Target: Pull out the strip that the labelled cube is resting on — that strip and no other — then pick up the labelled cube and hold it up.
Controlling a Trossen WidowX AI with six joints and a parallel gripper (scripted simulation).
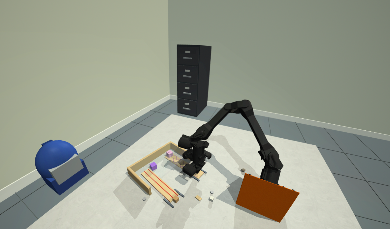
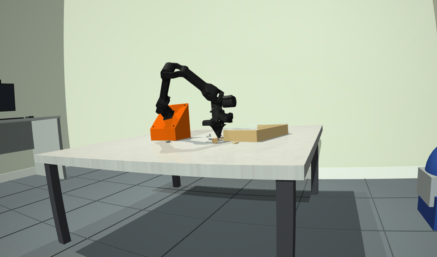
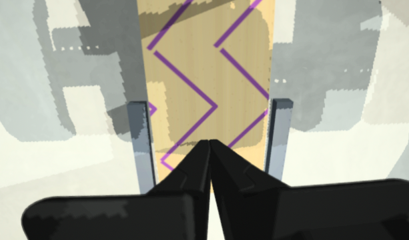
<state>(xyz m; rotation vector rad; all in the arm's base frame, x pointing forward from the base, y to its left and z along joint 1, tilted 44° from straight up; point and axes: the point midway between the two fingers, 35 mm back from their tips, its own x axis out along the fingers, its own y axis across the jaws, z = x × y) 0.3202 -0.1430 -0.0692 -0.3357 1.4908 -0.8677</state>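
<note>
The zigzag strip is 10 cm ahead of my gripper tip and 3 cm to the right of it. Also, from my gripper tip: labelled cube (21 cm ahead, 7 cm to the right, 2 cm above).
</note>
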